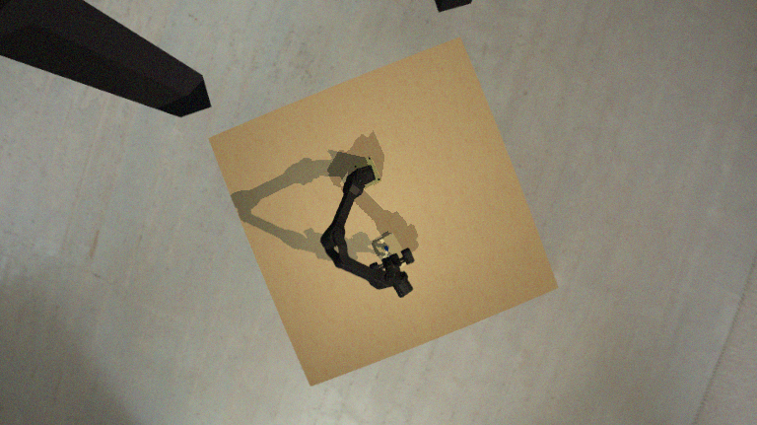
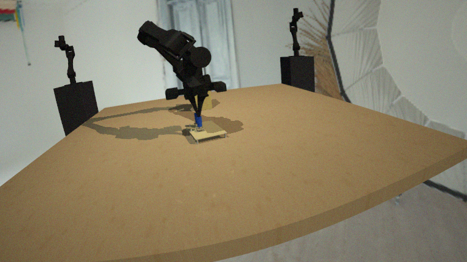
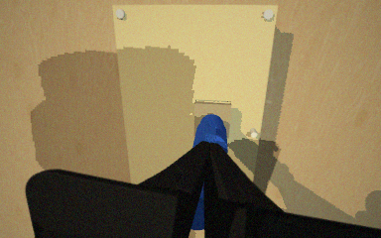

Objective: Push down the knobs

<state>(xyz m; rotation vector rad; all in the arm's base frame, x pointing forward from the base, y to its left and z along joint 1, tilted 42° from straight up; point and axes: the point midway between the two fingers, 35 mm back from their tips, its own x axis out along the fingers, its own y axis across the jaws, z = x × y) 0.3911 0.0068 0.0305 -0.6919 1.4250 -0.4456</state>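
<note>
My gripper tip is now 10 mm above the blue knob.
</note>
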